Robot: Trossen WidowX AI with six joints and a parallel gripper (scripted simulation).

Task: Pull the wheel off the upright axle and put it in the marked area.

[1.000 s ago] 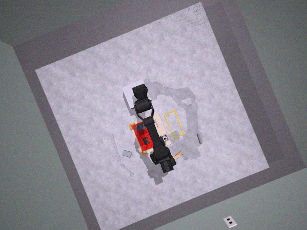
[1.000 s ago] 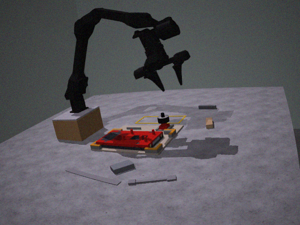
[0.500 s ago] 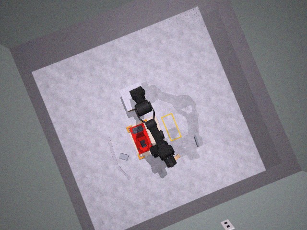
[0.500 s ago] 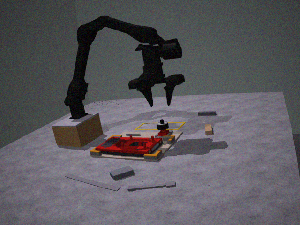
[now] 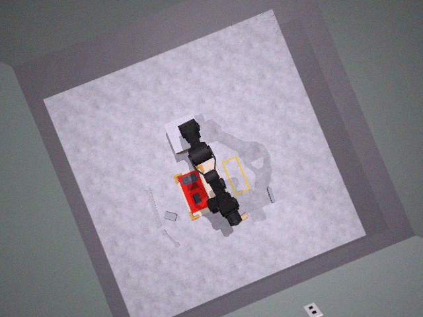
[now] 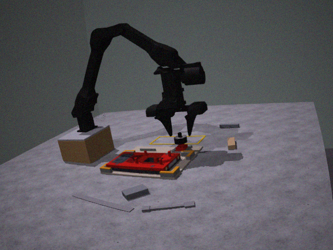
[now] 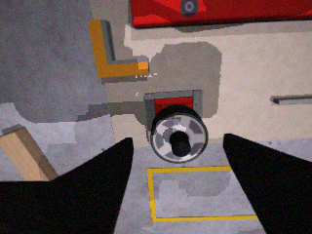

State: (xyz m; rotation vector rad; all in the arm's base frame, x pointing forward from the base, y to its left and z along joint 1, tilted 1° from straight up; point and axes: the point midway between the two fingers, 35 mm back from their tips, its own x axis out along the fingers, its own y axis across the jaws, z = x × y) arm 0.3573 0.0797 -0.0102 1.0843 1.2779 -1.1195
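The wheel is 1 cm below my gripper tip. From my gripper tip the other things lie so: thin strip (2 cm behind, 37 cm to the right, 5 cm below); tan block (15 cm ahead, 7 cm to the left, 4 cm below).
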